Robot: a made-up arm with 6 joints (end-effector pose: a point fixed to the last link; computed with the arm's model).
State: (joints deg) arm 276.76 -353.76 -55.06 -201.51 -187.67 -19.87
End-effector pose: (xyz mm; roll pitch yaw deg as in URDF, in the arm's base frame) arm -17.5 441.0 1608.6 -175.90 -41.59 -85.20
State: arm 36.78 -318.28 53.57 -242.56 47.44 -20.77
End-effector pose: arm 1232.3 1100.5 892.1 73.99 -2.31 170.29
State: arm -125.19 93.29 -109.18 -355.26 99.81 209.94
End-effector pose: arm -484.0 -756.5 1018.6 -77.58 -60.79 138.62
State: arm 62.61 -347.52 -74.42 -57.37 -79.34 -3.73
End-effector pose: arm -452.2 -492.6 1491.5 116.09 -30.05 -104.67
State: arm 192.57 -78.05 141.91 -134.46 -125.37 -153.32
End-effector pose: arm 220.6 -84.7 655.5 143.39 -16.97 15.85
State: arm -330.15 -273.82 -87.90 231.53 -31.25 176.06
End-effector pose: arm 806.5 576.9 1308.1 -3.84 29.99 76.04
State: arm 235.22 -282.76 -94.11 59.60 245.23 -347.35
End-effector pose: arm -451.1 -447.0 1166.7 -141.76 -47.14 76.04
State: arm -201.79 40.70 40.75 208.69 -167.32 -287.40
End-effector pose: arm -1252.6 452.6 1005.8 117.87 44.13 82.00
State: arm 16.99 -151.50 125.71 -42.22 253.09 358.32
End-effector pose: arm -935.7 -137.8 52.7 151.10 -49.36 -178.48
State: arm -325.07 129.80 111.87 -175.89 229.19 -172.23
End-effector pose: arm -19.4 29.7 -652.7 -1.97 12.78 40.13
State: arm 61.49 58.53 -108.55 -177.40 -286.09 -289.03
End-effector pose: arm -18.3 3.6 1174.6 125.02 13.75 -16.05
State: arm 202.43 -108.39 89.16 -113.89 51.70 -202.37
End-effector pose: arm 1156.7 589.6 822.6 4.17 -61.20 -107.42
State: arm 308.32 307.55 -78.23 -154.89 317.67 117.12
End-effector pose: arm -934.3 1306.7 213.3 91.60 -45.89 -159.44
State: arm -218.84 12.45 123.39 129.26 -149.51 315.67
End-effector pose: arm -495.5 456.9 583.0 -18.76 65.38 -34.01
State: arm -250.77 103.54 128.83 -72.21 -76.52 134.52
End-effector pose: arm -259.4 158.8 -626.1 -158.91 -66.13 176.56
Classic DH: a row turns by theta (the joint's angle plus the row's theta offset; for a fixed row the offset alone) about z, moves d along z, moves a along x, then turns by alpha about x. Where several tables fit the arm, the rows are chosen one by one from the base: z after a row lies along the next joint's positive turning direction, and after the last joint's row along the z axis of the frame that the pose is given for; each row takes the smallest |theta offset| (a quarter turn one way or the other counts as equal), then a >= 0, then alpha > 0; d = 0 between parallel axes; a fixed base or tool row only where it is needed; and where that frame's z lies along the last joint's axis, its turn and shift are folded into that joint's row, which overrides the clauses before.
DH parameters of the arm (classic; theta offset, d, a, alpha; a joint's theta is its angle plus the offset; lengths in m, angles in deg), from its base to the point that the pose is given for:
joint 1: 0 0.206 0 -90
joint 2: -90 0 0.9617 0
joint 3: 90 0.0257 0 90
joint 4: 0 0.8826 0 -90
joint 5: 0 0 0 90
joint 6: 0 0.1803 0 0

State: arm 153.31 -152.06 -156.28 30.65 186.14 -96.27
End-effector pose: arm -88.2 26.6 -194.3 128.32 28.55 87.73
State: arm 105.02 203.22 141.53 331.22 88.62 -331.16
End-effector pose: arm 178.2 -428.5 219.5 66.14 51.16 146.17
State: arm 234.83 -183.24 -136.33 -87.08 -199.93 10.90
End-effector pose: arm -328.2 -403.9 -213.4 -140.80 20.29 -28.49
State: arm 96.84 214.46 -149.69 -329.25 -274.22 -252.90
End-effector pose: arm -156.4 315.7 -344.9 156.40 -35.72 -176.62
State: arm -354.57 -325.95 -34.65 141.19 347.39 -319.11
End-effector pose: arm 555.5 53.8 2061.6 -8.30 -8.90 -171.80
